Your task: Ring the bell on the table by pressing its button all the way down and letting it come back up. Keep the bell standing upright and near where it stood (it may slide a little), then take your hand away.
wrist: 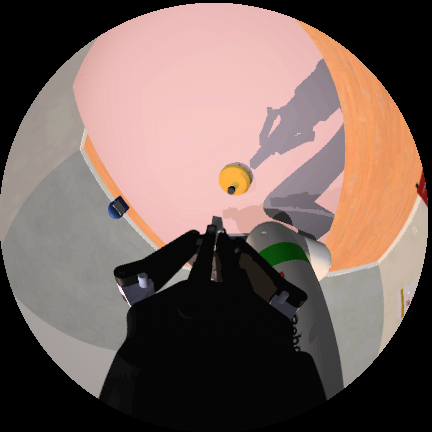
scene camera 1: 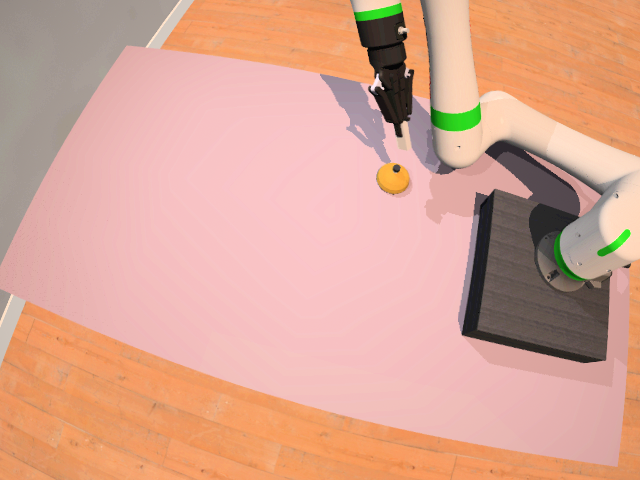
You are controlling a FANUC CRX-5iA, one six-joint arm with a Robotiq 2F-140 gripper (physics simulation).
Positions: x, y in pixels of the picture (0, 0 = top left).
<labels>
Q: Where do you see a round bell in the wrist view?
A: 236, 175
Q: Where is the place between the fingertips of the gripper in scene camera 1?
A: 404, 148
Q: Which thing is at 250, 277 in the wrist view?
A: The gripper.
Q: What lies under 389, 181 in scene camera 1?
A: A round bell.
</labels>
